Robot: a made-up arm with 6 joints.
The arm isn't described. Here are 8 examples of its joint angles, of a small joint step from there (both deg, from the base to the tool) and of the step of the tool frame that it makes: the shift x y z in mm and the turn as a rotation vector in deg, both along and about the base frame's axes.
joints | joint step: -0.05 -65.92 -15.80 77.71 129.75 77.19 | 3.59 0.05 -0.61 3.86 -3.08 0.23
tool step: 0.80 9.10 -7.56 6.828 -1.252 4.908
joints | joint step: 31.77 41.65 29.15 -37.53 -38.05 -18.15 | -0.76 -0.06 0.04 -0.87 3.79 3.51
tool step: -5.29 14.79 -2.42 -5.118 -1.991 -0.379
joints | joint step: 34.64 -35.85 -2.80 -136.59 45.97 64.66 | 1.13 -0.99 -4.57 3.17 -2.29 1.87
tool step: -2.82 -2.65 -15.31 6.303 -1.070 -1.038
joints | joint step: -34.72 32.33 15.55 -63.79 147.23 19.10 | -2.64 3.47 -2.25 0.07 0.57 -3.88
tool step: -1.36 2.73 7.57 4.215 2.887 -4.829
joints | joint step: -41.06 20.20 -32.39 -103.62 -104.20 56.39 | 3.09 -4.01 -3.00 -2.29 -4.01 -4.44
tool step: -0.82 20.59 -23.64 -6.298 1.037 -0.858
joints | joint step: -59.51 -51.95 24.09 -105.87 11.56 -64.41 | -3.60 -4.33 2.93 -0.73 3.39 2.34
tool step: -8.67 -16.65 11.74 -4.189 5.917 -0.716
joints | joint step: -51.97 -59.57 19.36 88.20 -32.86 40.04 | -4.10 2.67 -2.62 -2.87 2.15 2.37
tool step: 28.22 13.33 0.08 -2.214 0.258 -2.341
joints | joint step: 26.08 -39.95 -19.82 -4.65 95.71 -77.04 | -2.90 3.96 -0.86 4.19 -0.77 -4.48
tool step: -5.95 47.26 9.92 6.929 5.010 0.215
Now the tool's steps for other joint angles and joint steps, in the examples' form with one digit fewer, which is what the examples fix.
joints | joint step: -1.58 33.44 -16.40 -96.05 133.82 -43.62 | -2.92 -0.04 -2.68 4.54 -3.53 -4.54
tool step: 4.8 26.6 -11.8 8.13 3.34 -7.80
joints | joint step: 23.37 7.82 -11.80 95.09 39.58 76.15 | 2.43 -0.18 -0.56 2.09 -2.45 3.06
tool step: -13.9 -12.1 0.6 4.38 2.54 4.38
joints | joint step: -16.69 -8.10 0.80 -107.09 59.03 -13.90 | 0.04 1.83 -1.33 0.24 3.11 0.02
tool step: 0.3 3.0 13.0 -1.05 0.11 -1.28
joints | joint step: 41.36 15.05 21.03 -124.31 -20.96 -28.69 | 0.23 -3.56 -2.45 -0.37 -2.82 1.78
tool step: -8.1 11.1 -16.2 -1.55 0.46 -3.70
